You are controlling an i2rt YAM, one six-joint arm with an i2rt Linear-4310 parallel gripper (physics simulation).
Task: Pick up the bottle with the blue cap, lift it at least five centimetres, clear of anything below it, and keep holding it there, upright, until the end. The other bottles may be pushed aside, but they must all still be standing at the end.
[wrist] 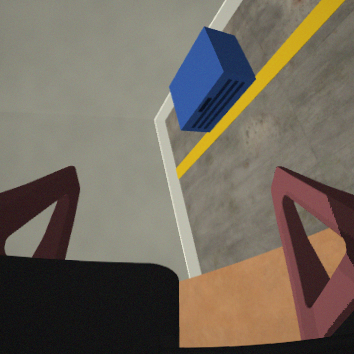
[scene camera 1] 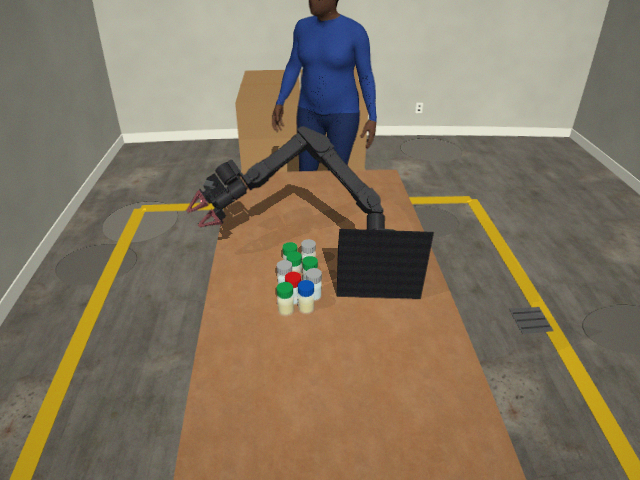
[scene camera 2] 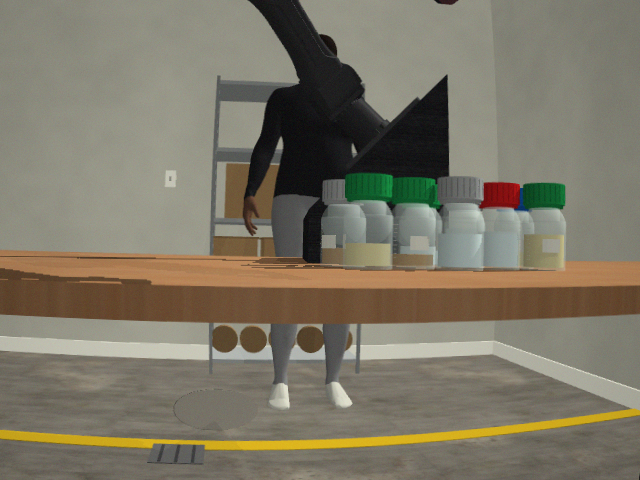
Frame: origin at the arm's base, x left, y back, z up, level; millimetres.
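Where they show: gripper, fingertip midpoint: (wrist: 175, 177) (scene camera 1: 193, 219); arm's base at its link origin: (scene camera 1: 375, 237) (scene camera 2: 380, 141).
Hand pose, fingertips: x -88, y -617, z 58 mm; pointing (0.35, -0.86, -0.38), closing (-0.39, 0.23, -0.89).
Observation:
Things, the pixels of their top centre, and the offset from my fingertips.
- bottle with the blue cap, top centre: (scene camera 1: 305, 285) dy +368, dx +200, dz -156 mm
- red-capped bottle at its top centre: (scene camera 2: 498, 184) (scene camera 1: 293, 276) dy +328, dx +152, dz -156 mm
- green-capped bottle at its top centre: (scene camera 2: 543, 185) (scene camera 1: 284, 287) dy +298, dx +202, dz -156 mm
The bottle with the blue cap (scene camera 1: 306, 297) stands upright at the near right of the bottle group in scene camera 1; in scene camera 2 a sliver of its blue cap (scene camera 2: 523, 199) shows between the red-capped bottle (scene camera 2: 500, 227) (scene camera 1: 293, 280) and a green-capped bottle (scene camera 2: 544, 227) (scene camera 1: 285, 299). Several other bottles with green and grey caps stand upright close behind and beside it. My gripper (scene camera 1: 193, 219) (wrist: 175, 177) is wide open and empty, raised past the table's left edge, far to the back left of the bottles. The bottles do not show in the wrist view.
A black upright panel (scene camera 1: 383, 264) (scene camera 2: 423, 144) stands right of the bottles, near the arm's base. The wooden table (scene camera 1: 330, 387) (scene camera 2: 206, 299) (wrist: 235, 310) has its left edge under the arm's far part. A person (scene camera 1: 330, 67) stands behind the table. A blue box (wrist: 200, 75) sits on the floor.

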